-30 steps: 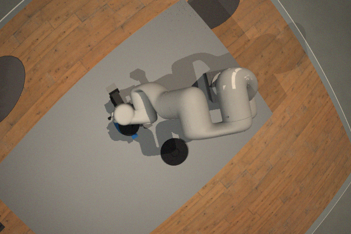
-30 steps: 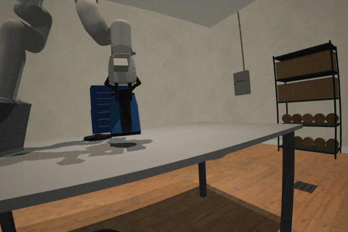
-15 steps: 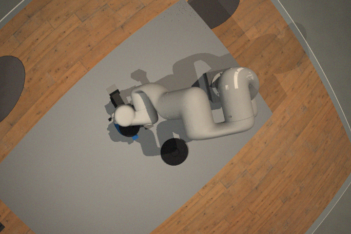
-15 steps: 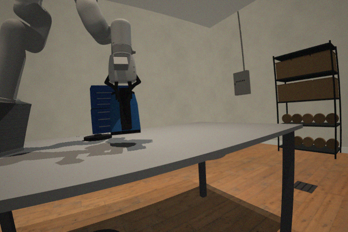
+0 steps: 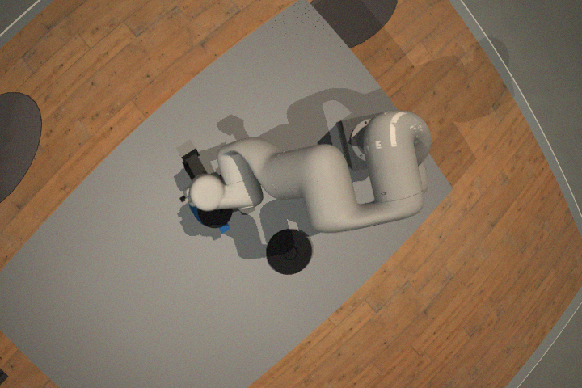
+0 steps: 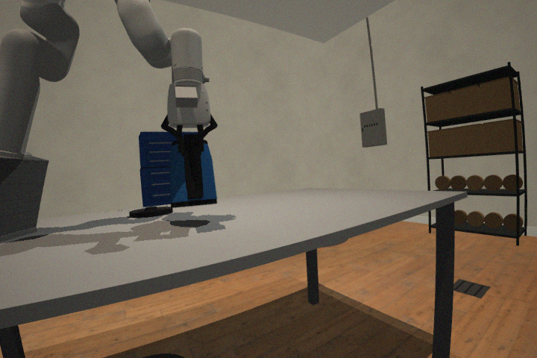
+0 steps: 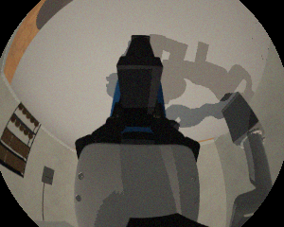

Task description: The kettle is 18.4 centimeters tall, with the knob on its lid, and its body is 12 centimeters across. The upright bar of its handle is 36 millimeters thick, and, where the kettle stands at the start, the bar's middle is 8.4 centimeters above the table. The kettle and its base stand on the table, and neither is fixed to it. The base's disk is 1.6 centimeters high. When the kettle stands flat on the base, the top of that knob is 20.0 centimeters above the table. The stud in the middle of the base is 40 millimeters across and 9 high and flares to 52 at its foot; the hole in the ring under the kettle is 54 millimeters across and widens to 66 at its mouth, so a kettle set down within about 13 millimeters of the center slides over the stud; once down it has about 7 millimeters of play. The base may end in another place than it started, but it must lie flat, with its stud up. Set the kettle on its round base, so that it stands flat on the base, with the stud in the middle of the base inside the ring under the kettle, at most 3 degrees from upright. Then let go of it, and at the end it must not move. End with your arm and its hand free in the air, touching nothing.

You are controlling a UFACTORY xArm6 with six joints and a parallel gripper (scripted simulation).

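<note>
Right now my hand is 1 cm short of the blue kettle, 3 cm to the right of it and 5 cm above it. Round my hand: round black base: 1 cm ahead, 37 cm to the left, 18 cm below.
</note>
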